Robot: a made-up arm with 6 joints.
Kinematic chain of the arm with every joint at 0, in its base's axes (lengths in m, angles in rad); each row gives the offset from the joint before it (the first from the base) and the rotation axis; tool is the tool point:
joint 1: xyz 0 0 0.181 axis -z
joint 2: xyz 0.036 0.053 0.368 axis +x
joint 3: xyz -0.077 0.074 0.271 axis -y
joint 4: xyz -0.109 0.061 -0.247 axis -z
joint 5: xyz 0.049 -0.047 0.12 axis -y
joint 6: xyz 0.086 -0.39 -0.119 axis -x
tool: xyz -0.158 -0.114 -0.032
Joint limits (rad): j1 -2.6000..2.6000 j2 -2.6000..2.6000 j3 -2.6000..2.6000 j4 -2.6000..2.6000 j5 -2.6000..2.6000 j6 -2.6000..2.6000
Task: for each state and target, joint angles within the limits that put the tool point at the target. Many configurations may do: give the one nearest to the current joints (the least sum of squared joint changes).
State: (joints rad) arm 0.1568 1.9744 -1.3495 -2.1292 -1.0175 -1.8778
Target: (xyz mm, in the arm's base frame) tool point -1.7 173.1 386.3
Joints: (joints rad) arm 0.5237 2.1939 -1.1276 -1.2217 -1.1726 -1.5301
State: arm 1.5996 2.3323 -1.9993 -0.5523 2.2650 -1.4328
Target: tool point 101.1 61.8 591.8
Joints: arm 1.5855 2.3840 -1.6958 -0.7204 2.5250 -1.6345
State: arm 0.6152 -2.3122 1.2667 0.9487 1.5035 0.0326
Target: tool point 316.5 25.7 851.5
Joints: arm 0.7806 -2.6000 1.6626 0.8919 1.4811 0.4962
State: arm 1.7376 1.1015 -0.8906 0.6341 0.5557 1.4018
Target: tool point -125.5 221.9 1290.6
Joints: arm 1.7582 0.1207 -1.5830 0.9352 0.4253 1.6353
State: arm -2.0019 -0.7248 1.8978 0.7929 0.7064 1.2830
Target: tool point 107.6 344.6 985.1
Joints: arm -1.6153 -0.5038 2.6000 0.4623 0.8087 0.8247
